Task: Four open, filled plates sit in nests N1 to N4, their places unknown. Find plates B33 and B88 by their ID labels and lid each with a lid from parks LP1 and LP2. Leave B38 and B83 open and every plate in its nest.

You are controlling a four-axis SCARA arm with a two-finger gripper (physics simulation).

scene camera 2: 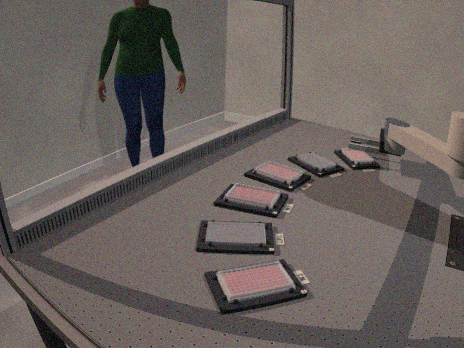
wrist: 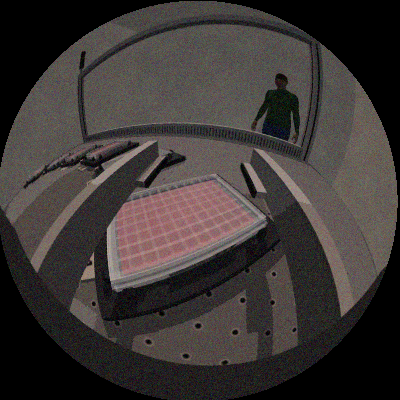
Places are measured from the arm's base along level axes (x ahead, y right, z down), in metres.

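Pixels of known places: gripper, between the fingertips: (scene camera 2: 349, 141) (wrist: 203, 152).
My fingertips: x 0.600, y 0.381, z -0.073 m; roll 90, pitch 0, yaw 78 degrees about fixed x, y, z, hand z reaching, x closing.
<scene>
Ahead of a thing's pixels: the offset from my fingertips to its top centre. "spot": to the spot under its first point. Level surfaces: height alone.
My gripper (scene camera 2: 351, 142) (wrist: 203, 152) is shut with nothing between its fingers, whose pads stand apart above and behind the farthest filled plate. That pink-filled, open plate {dz +0.034, dx -0.039, dy -0.008 m} (scene camera 2: 356, 156) (wrist: 185, 225) sits in its black nest. Three more pink-filled open plates sit in nests: the nearest {dz +0.034, dx -0.083, dy -0.802 m} (scene camera 2: 255, 280), one in mid-row {dz +0.034, dx +0.108, dy -0.502 m} (scene camera 2: 252, 196) and one beyond it {dz +0.034, dx +0.126, dy -0.323 m} (scene camera 2: 278, 172). A grey lid {dz +0.043, dx +0.044, dy -0.675 m} (scene camera 2: 235, 234) lies on the park between the nearest two plates; another grey lid {dz +0.043, dx +0.071, dy -0.154 m} (scene camera 2: 316, 161) lies on the park beside the farthest plate. Plate ID labels are not readable. The left finger hides part of the plate below.
Nests and parks form a curved row on the perforated table {dz +0.061 m} (scene camera 2: 165, 280). White tags {spot: dz +0.059, dx -0.147, dy -0.727 m} (scene camera 2: 302, 277) {spot: dz +0.059, dx -0.040, dy -0.624 m} (scene camera 2: 280, 239) lie beside them. A dark panel {spot: dz +0.060, dx -0.472, dy -0.403 m} (scene camera 2: 455, 242) is at the right edge. A person (scene camera 2: 140, 60) (wrist: 281, 110) stands beyond the ribbed table border (scene camera 2: 150, 175) (wrist: 200, 131).
</scene>
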